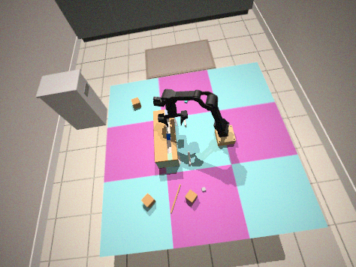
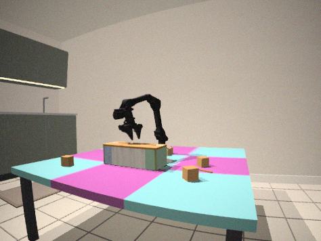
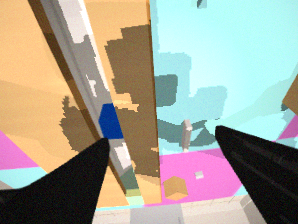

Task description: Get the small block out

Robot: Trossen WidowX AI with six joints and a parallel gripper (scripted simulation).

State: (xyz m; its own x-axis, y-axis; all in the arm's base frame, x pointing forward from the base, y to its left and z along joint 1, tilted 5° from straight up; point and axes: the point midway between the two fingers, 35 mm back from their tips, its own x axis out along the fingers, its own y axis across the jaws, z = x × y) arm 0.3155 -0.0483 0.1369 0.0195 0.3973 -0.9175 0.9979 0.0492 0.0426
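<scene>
The box is 90 mm below my gripper tip, 30 mm to the left of it and 30 mm ahead of it. The rest, counted from my gripper tip: thin stick (430 mm to the left, 150 mm below, 30 mm ahead); blue block (60 mm below, 50 mm ahead, 40 mm to the left).
</scene>
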